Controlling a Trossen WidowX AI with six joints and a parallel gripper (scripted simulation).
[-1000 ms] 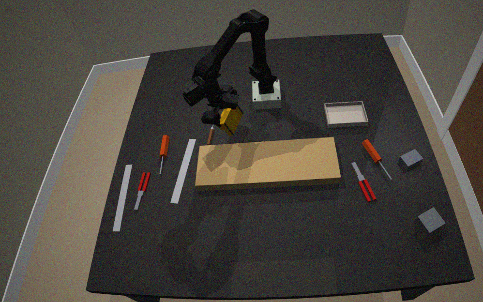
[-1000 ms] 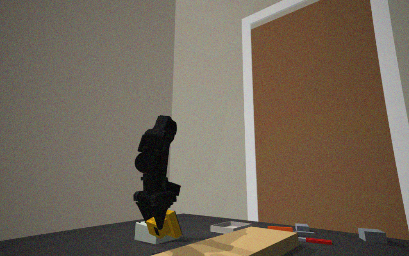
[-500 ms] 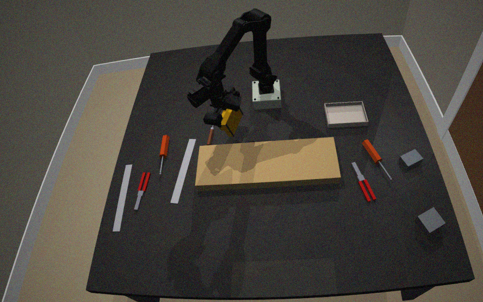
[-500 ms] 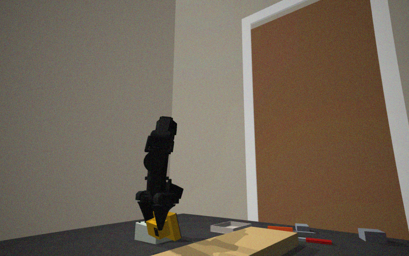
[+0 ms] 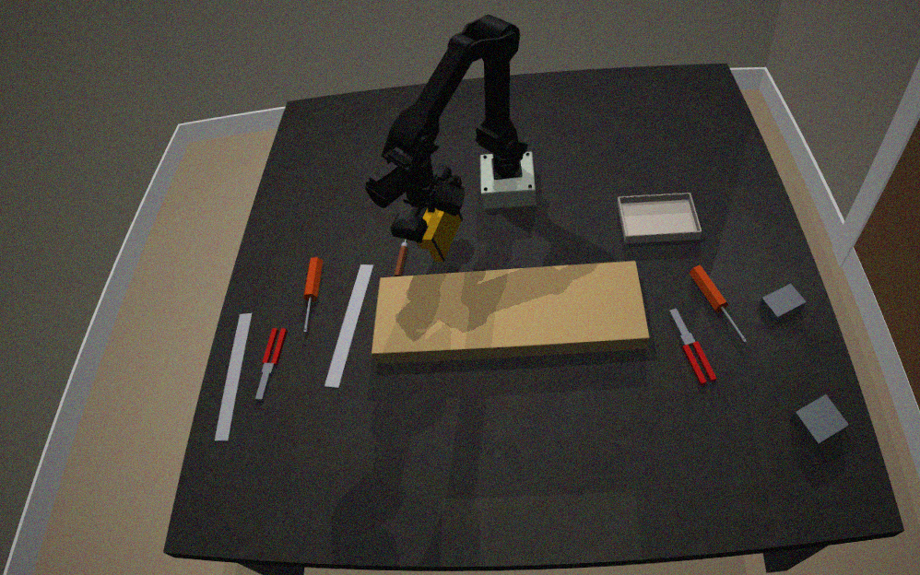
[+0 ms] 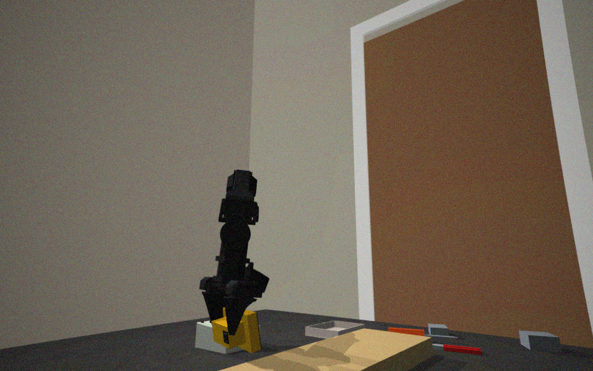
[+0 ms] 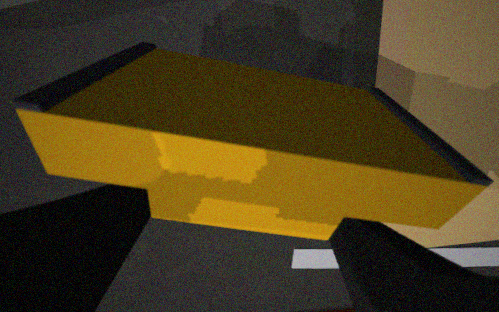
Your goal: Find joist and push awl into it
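My gripper tip is 20 mm short of the yellow stud finder. Also, from my gripper tip: white tray 10 mm behind, 500 mm to the left, 60 mm below; awl 60 mm to the right, 70 mm below.
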